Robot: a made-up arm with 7 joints. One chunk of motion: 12 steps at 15 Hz.
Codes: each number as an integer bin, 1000 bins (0 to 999) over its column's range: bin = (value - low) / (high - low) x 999, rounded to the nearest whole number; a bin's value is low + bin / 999 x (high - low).
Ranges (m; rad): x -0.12..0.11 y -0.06..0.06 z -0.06..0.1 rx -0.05..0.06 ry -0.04..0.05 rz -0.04..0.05
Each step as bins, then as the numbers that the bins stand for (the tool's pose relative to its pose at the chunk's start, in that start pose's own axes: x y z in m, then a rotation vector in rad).
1 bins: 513 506 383 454 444 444
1 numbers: -0.0019 0.0008 0.0013 0.0000 0.0000 0.0000
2 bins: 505 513 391 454 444 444
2 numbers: -0.0037 0.0016 0.0026 0.0000 0.0000 0.0000
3 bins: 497 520 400 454 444 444
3 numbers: -0.0056 0.0025 0.0041 0.0000 0.0000 0.0000
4 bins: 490 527 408 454 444 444
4 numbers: -0.0072 0.0033 0.0053 0.0000 0.0000 0.0000
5 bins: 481 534 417 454 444 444
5 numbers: -0.0093 0.0041 0.0068 0.0000 0.0000 0.0000
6 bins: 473 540 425 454 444 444
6 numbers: -0.0111 0.0049 0.0081 0.0000 0.0000 0.0000
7 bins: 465 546 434 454 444 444
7 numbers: -0.0129 0.0056 0.0095 0.0000 0.0000 0.0000
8 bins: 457 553 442 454 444 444
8 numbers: -0.0148 0.0064 0.0108 0.0000 0.0000 0.0000
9 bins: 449 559 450 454 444 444
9 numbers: -0.0166 0.0071 0.0121 0.0000 0.0000 0.0000
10 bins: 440 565 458 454 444 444
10 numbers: -0.0187 0.0079 0.0134 0.0000 0.0000 0.0000
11 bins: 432 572 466 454 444 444
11 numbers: -0.0205 0.0087 0.0146 0.0000 0.0000 0.0000
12 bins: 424 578 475 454 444 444
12 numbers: -0.0224 0.0094 0.0161 0.0000 0.0000 0.0000
